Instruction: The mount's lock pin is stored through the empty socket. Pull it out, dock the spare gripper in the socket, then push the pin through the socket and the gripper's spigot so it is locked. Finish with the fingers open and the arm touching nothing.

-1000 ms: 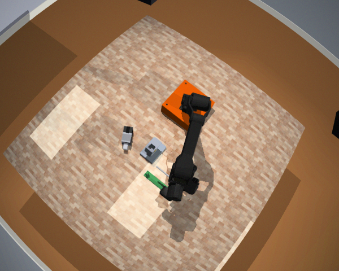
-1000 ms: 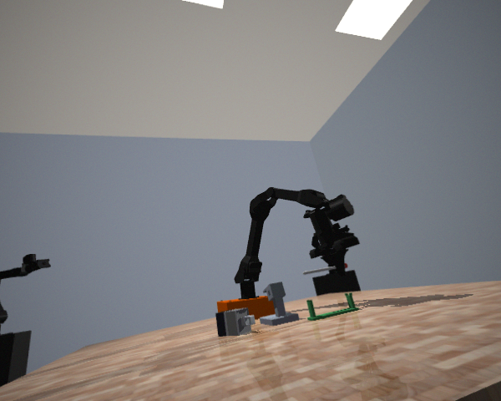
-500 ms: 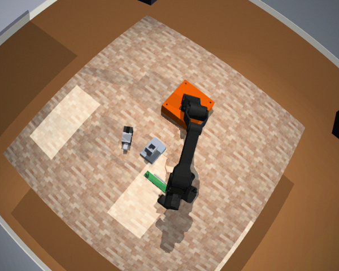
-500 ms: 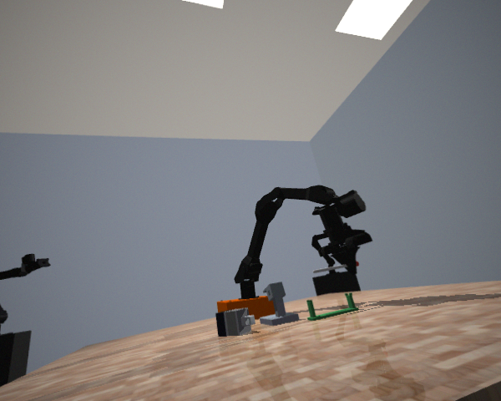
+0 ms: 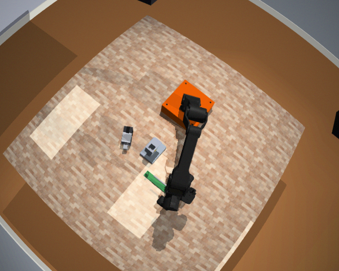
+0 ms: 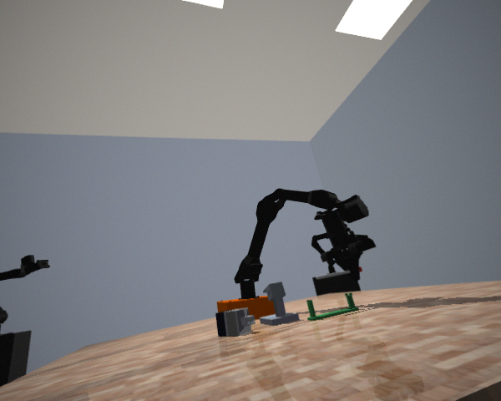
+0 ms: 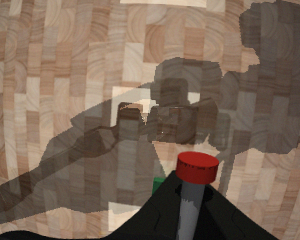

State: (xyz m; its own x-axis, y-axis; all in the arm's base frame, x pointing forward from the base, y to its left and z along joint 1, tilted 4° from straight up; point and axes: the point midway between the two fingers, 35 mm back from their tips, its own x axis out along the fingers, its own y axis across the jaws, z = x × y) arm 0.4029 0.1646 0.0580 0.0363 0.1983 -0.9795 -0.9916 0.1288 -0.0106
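The green rack is 100 mm to the right of my gripper tip, 50 mm below it and 10 mm behind it. The rest, counted from my gripper tip: spare gripper 340 mm to the right, 110 mm behind, 40 mm below; then grey mount 200 mm to the right, 130 mm behind, 20 mm below.
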